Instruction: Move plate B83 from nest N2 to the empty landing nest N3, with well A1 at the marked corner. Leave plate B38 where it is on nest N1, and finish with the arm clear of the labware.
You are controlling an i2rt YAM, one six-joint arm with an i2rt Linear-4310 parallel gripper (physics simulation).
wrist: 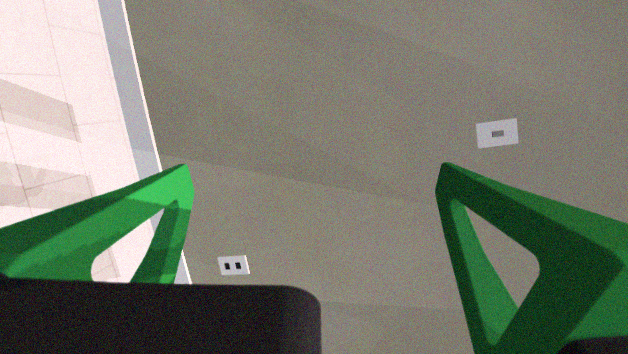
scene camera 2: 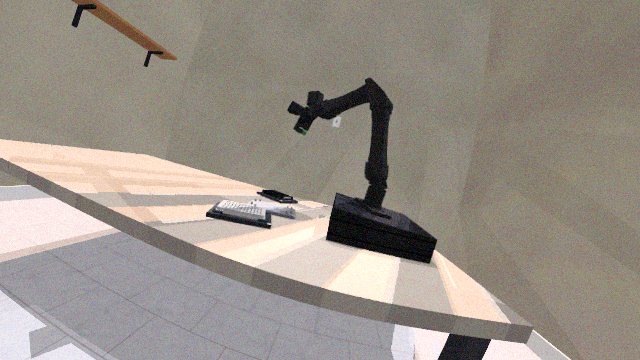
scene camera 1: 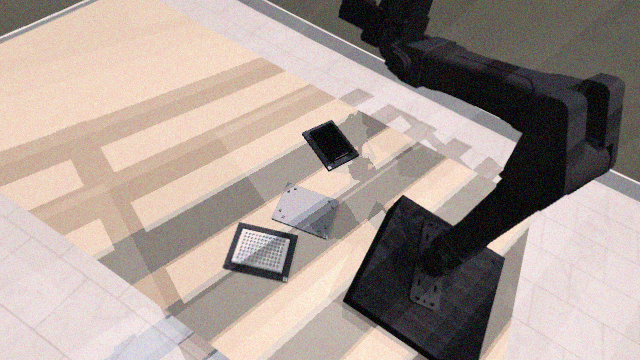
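A white many-welled plate (scene camera 1: 260, 250) (scene camera 2: 242, 208) sits in a dark nest (scene camera 1: 292, 250) (scene camera 2: 239, 220). A grey metal nest (scene camera 1: 305, 210) (scene camera 2: 280, 209) with small pins near its corners lies beside it and carries no plate. A dark nest with a black inner area (scene camera 1: 331, 143) (scene camera 2: 276, 195) lies farther back; whether that area is a black plate is hard to tell. No labels are readable. My gripper (scene camera 2: 301, 132) (wrist: 314, 177) is open and empty, high above the table and facing the wall; its fingertips are outside scene camera 1's view.
The arm stands on a black base block (scene camera 1: 385, 280) (scene camera 2: 380, 240) on the striped table (scene camera 1: 125, 50) (scene camera 2: 300, 265), beside the nests. A wooden shelf (scene camera 2: 125, 31) is on the wall. Wall plates (wrist: 497, 133) (wrist: 233, 265) show in the wrist view.
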